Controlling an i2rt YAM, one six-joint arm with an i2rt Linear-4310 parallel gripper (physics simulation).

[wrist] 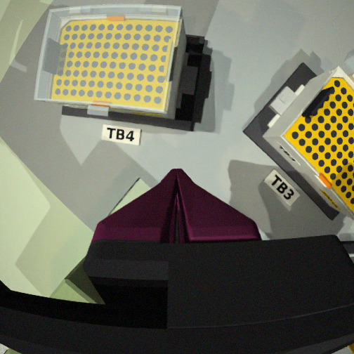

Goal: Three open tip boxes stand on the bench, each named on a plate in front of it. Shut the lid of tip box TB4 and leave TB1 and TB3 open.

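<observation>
Tip box TB4 (112,65) is at the upper left, behind its name plate (121,134). Its clear lid (44,75) lies over the yellow tip rack and looks down; the rack shows paler through it. Whether the lid's front edge is fully seated is hard to tell. Tip box TB3 (320,145) stands turned at the right edge behind its plate (282,187); its rack shows bright and uncovered, and most of its lid is out of view. TB1 does not show. My gripper (176,177) is shut and empty, in front of and apart from TB4, between the two boxes.
A dark stepped base (197,82) sticks out at the right side of TB4. A dark base (255,129) lies under TB3, with its corner toward TB4. The grey bench (220,150) runs between the boxes, and a pale green surface (25,200) is at the left.
</observation>
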